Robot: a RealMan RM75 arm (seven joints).
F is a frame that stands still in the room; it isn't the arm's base.
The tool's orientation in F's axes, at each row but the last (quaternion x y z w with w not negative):
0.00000 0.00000 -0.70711 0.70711
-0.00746 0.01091 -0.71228 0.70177
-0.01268 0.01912 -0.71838 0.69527
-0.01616 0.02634 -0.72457 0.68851
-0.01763 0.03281 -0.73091 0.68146
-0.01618 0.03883 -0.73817 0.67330
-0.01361 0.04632 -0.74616 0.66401
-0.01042 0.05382 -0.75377 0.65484
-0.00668 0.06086 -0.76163 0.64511
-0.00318 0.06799 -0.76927 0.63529
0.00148 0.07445 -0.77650 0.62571
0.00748 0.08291 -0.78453 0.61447
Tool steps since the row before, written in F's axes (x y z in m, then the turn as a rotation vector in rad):
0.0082 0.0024 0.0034 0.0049 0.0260 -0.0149
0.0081 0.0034 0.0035 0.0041 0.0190 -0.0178
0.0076 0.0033 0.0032 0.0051 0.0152 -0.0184
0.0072 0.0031 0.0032 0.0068 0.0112 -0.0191
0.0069 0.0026 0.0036 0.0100 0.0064 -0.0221
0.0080 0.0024 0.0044 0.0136 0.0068 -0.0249
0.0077 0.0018 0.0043 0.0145 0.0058 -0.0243
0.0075 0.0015 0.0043 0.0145 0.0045 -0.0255
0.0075 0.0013 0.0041 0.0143 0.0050 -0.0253
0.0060 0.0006 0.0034 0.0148 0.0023 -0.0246
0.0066 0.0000 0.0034 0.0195 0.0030 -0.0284
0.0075 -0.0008 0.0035 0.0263 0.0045 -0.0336
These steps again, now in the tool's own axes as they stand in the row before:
-0.0024 0.0082 0.0034 -0.0260 0.0049 -0.0149
-0.0035 0.0080 0.0037 -0.0190 0.0043 -0.0178
-0.0036 0.0073 0.0035 -0.0152 0.0054 -0.0183
-0.0035 0.0068 0.0036 -0.0113 0.0074 -0.0188
-0.0031 0.0064 0.0040 -0.0067 0.0111 -0.0215
-0.0033 0.0074 0.0049 -0.0073 0.0149 -0.0240
-0.0029 0.0070 0.0048 -0.0065 0.0158 -0.0233
-0.0028 0.0068 0.0048 -0.0051 0.0161 -0.0244
-0.0028 0.0067 0.0046 -0.0056 0.0158 -0.0243
-0.0020 0.0054 0.0039 -0.0031 0.0167 -0.0233
-0.0018 0.0060 0.0040 -0.0044 0.0216 -0.0267
-0.0015 0.0070 0.0042 -0.0070 0.0284 -0.0314

